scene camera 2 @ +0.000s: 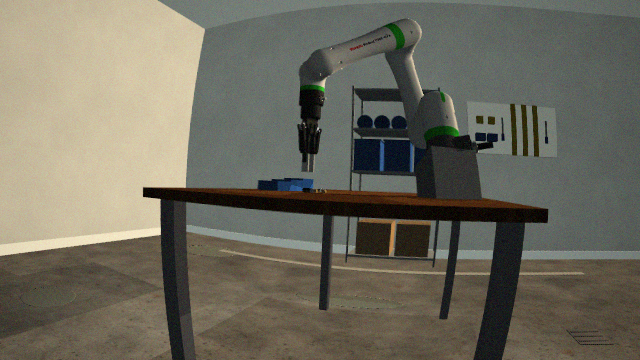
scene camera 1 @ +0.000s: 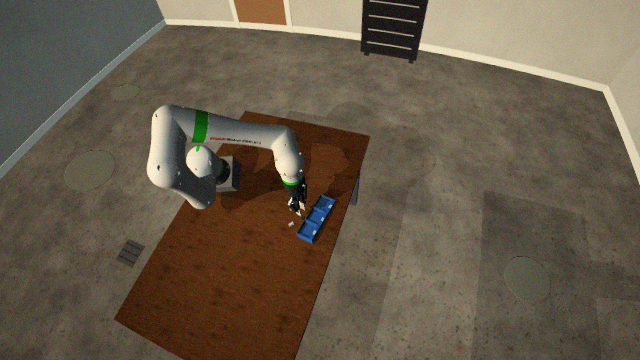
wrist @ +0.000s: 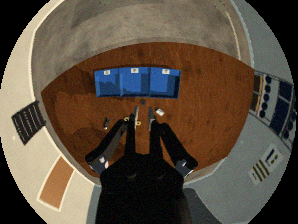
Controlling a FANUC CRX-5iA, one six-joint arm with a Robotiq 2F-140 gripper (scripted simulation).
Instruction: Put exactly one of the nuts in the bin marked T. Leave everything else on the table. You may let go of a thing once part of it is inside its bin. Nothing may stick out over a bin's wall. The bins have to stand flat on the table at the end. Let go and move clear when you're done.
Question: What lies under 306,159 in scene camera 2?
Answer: The gripper.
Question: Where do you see a blue bin row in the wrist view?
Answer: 107,85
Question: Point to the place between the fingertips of the gripper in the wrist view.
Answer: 143,110
